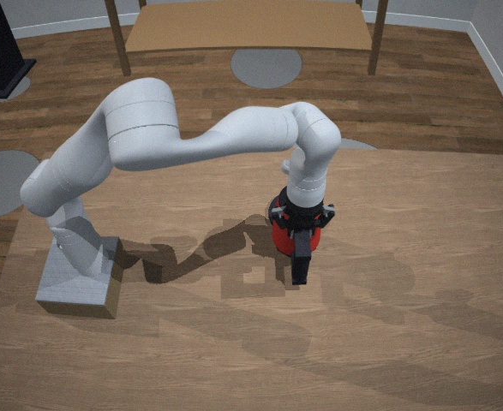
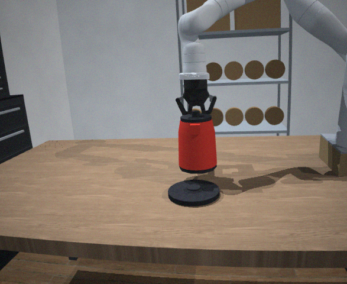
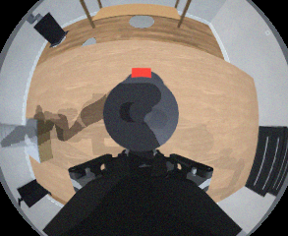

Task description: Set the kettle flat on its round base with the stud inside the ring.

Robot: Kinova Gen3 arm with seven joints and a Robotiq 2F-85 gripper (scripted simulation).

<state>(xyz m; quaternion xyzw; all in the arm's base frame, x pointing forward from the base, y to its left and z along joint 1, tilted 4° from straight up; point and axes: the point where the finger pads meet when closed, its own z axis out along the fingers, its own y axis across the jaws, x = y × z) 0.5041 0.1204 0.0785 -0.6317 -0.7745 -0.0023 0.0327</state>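
Right now the red kettle is 40 mm below my hand, 30 mm to the left of it and 10 mm behind it. Round my hand: round black base: 170 mm to the left, 170 mm below, 20 mm behind.
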